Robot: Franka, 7 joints.
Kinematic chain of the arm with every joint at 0, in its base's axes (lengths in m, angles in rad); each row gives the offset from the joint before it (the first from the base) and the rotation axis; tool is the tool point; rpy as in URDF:
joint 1: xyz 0 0 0.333 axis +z
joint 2: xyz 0 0 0 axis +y
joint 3: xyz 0 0 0.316 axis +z
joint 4: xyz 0.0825 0 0 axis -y
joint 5: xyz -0.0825 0 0.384 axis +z
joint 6: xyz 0 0 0 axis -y
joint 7: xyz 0.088 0 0 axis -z
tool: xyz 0 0 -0.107 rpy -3.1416 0 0
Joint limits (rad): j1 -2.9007..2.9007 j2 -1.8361..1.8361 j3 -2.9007..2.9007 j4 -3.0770..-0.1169 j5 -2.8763..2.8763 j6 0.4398..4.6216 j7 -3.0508..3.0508
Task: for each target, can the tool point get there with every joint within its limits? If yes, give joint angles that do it. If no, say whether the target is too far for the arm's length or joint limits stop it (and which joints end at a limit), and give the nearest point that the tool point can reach.
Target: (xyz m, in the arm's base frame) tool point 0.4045 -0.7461 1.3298
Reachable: no: too far | nearest point 0.2651 -0.4889 0.9862 | short by 0.451 m
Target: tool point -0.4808 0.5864 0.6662
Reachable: yes | joints -1.0886 -1.2492 -0.6233 -0.4566 -2.2992 1.6049 1.0206
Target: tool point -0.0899 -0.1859 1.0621
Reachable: yes | joints -0.8756 -0.3371 -0.2979 -0.6635 2.3895 3.5806 -1.7525
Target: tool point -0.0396 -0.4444 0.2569
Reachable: yes | joints -0.6440 0.1298 -1.1502 -2.5145 -1.5790 2.9582 -1.3422
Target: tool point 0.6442 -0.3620 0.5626
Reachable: yes | joints -1.0257 0.8831 0.7273 -1.0196 1.7594 1.4099 1.7990
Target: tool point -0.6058 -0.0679 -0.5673
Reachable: no: too far | nearest point -0.4933 -0.0648 -0.3144 | short by 0.277 m
